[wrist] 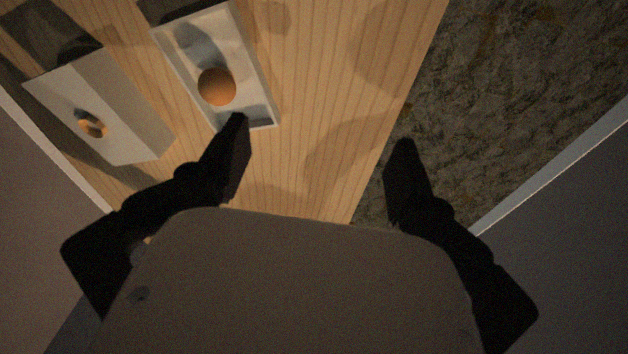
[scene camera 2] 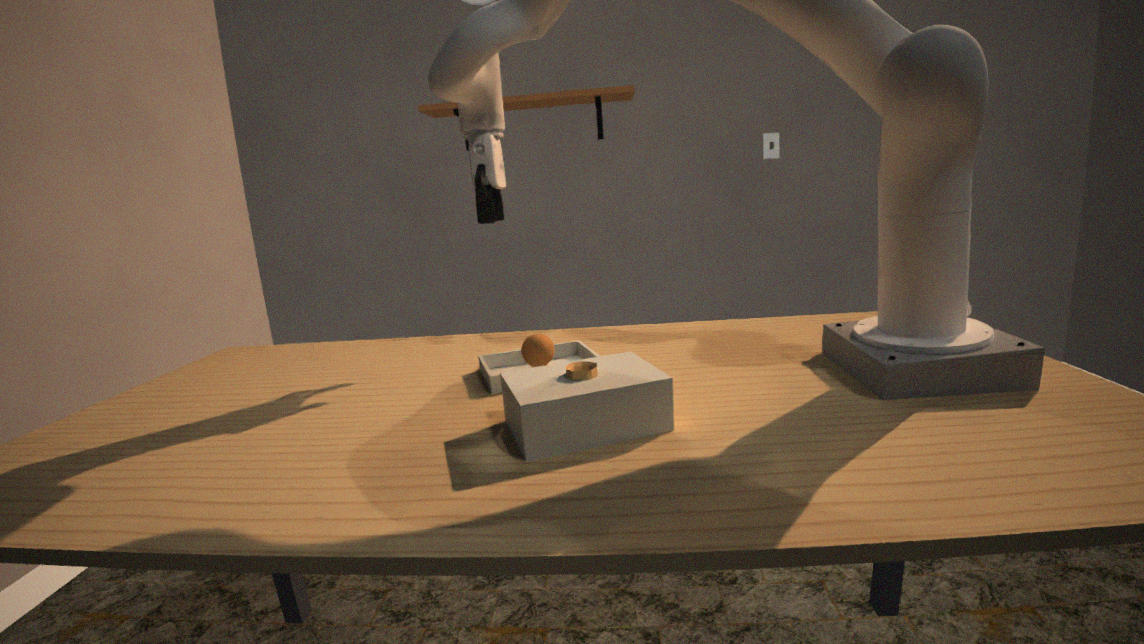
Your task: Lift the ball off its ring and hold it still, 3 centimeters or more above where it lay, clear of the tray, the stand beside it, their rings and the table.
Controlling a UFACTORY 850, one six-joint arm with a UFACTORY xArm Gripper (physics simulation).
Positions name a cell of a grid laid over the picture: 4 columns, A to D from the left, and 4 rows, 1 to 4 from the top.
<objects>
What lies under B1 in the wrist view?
An orange ball.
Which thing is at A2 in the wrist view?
A pale block-shaped stand.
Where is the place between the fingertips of my gripper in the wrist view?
At C2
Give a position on an orange ball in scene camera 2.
At B3
</objects>
